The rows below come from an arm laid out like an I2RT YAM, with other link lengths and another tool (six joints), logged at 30 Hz.
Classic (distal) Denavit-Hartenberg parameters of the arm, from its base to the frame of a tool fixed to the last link. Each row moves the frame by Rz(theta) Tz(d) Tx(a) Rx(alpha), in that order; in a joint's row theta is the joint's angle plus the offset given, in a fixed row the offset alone. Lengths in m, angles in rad.
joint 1: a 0.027; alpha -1.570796; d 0.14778; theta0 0
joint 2: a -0.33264; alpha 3.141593; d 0; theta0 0
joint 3: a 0.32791; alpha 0; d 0; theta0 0.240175
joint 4: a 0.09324; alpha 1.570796; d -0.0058; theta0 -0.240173
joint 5: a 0; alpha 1.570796; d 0.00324; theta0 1.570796
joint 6: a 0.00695; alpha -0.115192; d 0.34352; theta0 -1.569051
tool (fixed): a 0; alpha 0; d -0.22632; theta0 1.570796
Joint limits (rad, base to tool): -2.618..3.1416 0..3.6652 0..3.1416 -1.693..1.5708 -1.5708..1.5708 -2.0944..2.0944
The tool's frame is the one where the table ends.
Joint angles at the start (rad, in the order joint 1, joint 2, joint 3, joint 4, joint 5, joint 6):
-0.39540 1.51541 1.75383 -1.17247 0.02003 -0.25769
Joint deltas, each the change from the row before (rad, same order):
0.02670 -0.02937 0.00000 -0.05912 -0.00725 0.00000
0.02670 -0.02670 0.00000 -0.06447 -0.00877 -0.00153
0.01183 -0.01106 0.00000 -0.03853 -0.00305 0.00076
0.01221 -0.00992 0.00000 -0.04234 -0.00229 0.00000
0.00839 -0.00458 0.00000 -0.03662 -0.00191 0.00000
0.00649 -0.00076 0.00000 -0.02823 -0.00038 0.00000
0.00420 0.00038 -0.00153 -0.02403 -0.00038 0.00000
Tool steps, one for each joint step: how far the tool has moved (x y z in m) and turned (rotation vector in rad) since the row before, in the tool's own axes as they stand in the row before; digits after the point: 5 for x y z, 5 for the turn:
-0.01255 0.01064 -0.01751 -0.01996 -0.02950 -0.02464
-0.01302 0.01255 -0.01586 -0.02739 -0.03235 -0.02739
-0.00627 0.00783 -0.00648 -0.02294 -0.01596 -0.01208
-0.00651 0.00876 -0.00587 -0.02782 -0.01637 -0.01385
-0.00494 0.00744 -0.00304 -0.02848 -0.01383 -0.01066
-0.00373 0.00548 -0.00104 -0.02493 -0.01015 -0.00863
-0.00285 0.00488 0.00012 -0.02397 -0.00868 -0.00650

